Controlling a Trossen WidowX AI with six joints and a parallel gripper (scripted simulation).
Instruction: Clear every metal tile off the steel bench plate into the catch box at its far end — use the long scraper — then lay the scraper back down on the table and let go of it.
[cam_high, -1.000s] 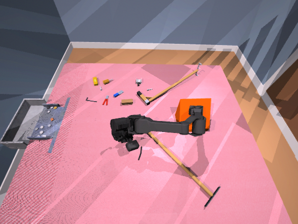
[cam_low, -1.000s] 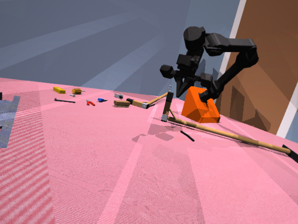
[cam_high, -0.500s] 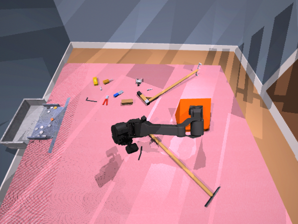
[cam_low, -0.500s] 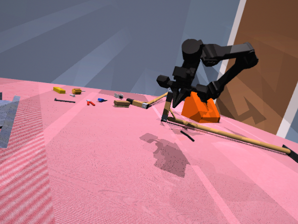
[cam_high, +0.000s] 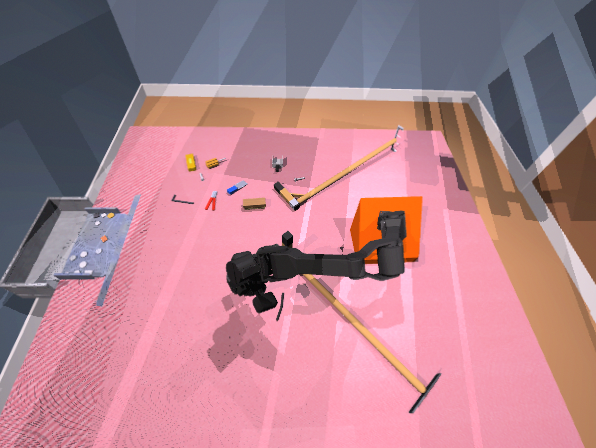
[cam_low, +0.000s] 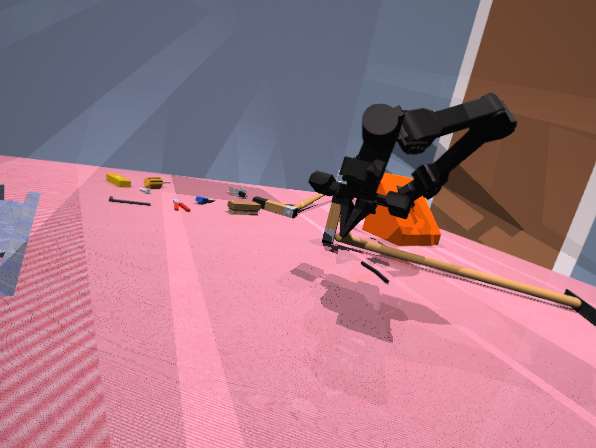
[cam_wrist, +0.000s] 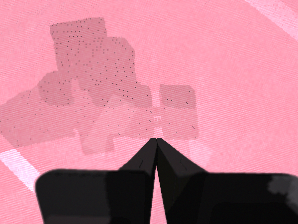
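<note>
The black strip is 11 cm behind my gripper tip, 1 cm to the left of it and 7 cm below it. The rest, counted from my gripper tip: wooden block (2 cm ahead, 39 cm to the right, 6 cm below); then long scraper (31 cm behind, 3 cm to the left, 1 cm below); then blue tool (10 cm ahead, 48 cm to the right, 7 cm below).
</note>
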